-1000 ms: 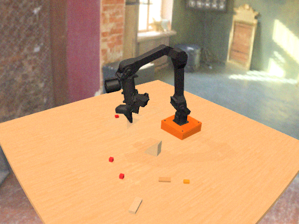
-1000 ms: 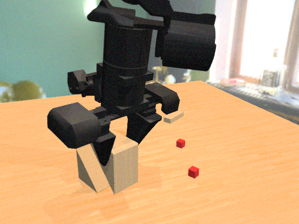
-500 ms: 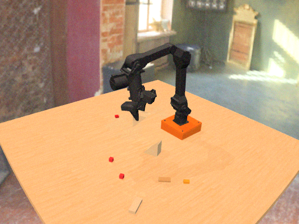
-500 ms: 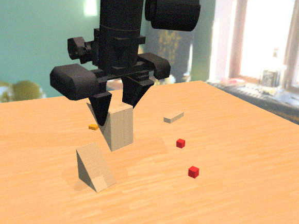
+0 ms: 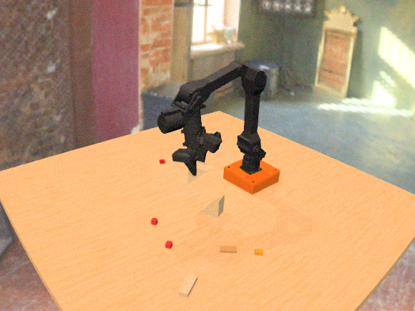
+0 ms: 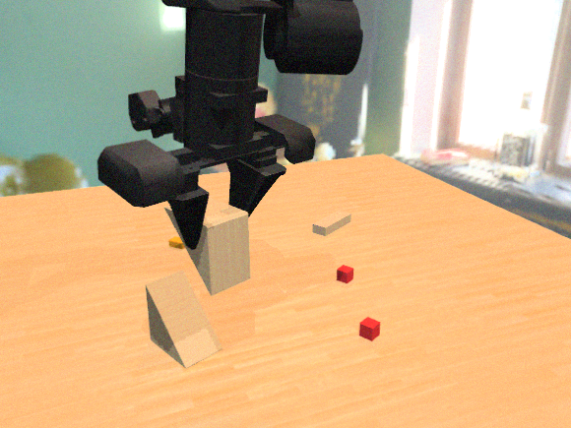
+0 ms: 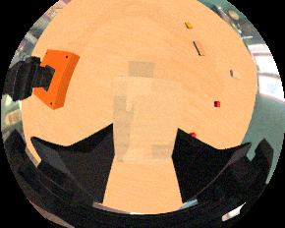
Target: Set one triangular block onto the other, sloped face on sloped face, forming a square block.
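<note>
The triangular block is 120 mm below my gripper tip, 60 mm to the left of it and 40 mm behind it. Round my gripper tip: small orange block 290 mm to the left, 130 mm below, 10 mm behind; then long tan block 300 mm to the left, 230 mm ahead, 130 mm below.
</note>
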